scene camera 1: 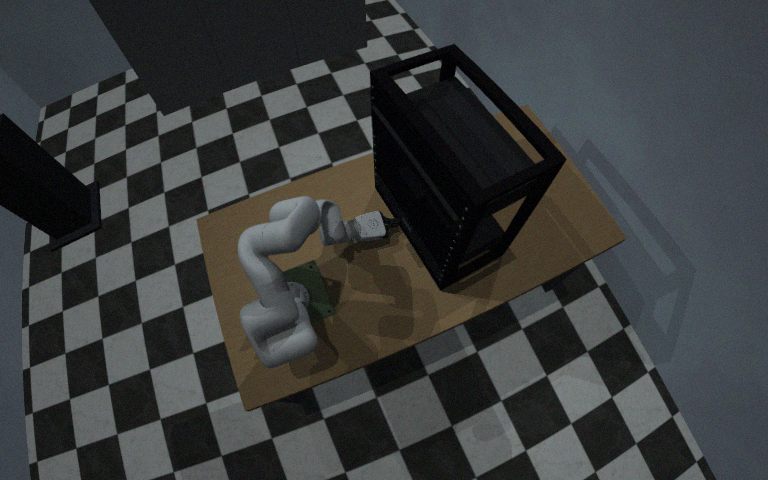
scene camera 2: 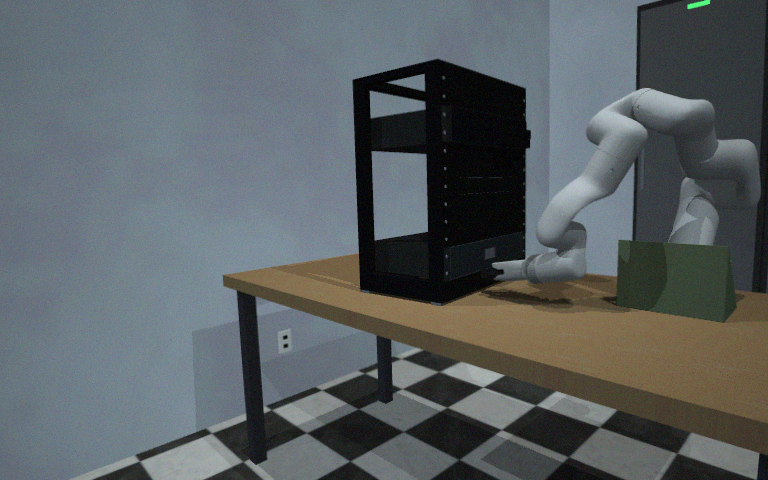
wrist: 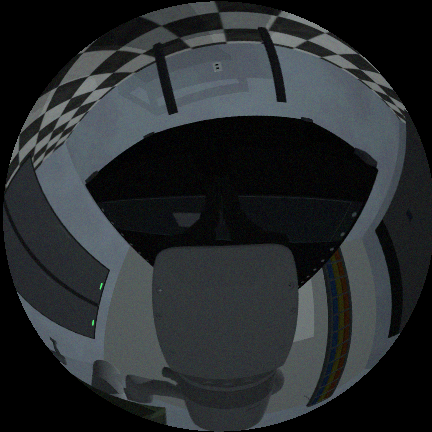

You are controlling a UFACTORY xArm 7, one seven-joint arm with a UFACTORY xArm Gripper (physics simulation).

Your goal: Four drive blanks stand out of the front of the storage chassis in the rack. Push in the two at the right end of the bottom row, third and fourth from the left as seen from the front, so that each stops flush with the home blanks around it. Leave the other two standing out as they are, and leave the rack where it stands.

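Places are measured from the arm's base along level axes (x ahead, y left, z up), in metres.
Pixels of known places: gripper, fingertip midpoint: (scene camera 1: 399, 221) (scene camera 2: 482, 275) (wrist: 220, 184); arm's base, link origin: (scene camera 2: 682, 270).
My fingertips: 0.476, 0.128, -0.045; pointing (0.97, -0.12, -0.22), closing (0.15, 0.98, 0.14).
Note:
For each thing: its top centre in the pictures, then the offset to it from my fingertips, as dx, dy, dz. "*": a spot on its surface instead. Level surfaces: height alone.
- dark blue-grey front panel, top centre: (wrist: 202, 235) (scene camera 2: 488, 238) (scene camera 1: 408, 217) +0.010, -0.048, +0.102
- pale label, surface spot: (wrist: 187, 219) (scene camera 2: 491, 253) * +0.004, -0.058, +0.057
- wooden table, surface height: dz -0.047
The black rack (scene camera 1: 461, 243) (scene camera 2: 436, 186) stands upright on the table. A dark blue-grey front panel (scene camera 2: 467, 263) (wrist: 310, 215) with a pale label (scene camera 2: 489, 253) (wrist: 187, 219) spans its bottom part. Faint thin lines show on the dark front higher up in scene camera 2. I cannot make out single drive blanks or how far any stands out; the front is too dark. My gripper (scene camera 1: 399, 222) (scene camera 2: 488, 271) (wrist: 220, 184) is shut and empty. It lies low at the rack's front, its fingers pointing at the rack near the panel's lower edge. Whether the tips touch anything cannot be told.
The rack and the arm share a wooden table (scene camera 1: 339, 178) (scene camera 2: 509, 333). A green block (scene camera 1: 318, 288) (scene camera 2: 671, 283) stands by the arm's base. Another dark unit (scene camera 2: 399, 131) sits high inside the rack. The rack's open side frame faces scene camera 2.

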